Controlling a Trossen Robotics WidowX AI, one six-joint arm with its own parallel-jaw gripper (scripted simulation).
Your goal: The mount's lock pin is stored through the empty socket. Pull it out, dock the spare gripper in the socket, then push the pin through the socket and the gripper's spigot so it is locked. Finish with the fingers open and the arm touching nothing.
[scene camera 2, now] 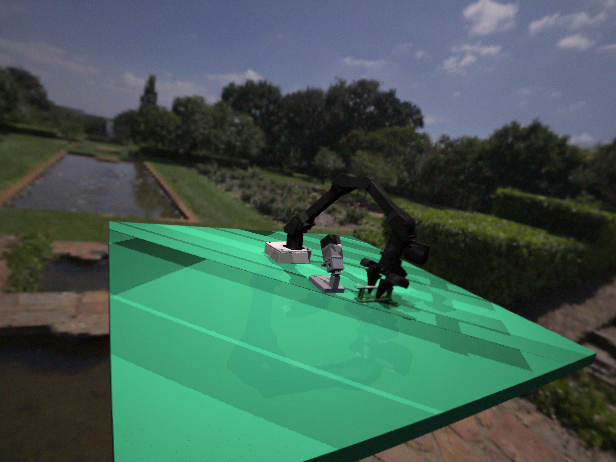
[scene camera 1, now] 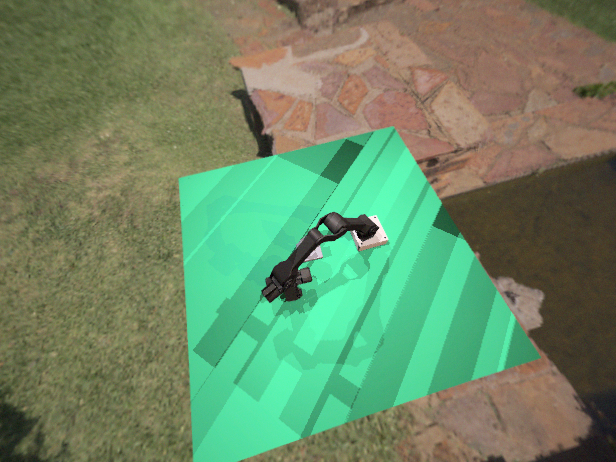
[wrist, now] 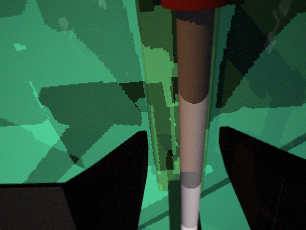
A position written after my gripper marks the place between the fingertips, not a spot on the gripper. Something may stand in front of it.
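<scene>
I can see my gripper (scene camera 2: 372,296), and the wrist view gives me the same gripper (wrist: 182,137) as well.
</scene>
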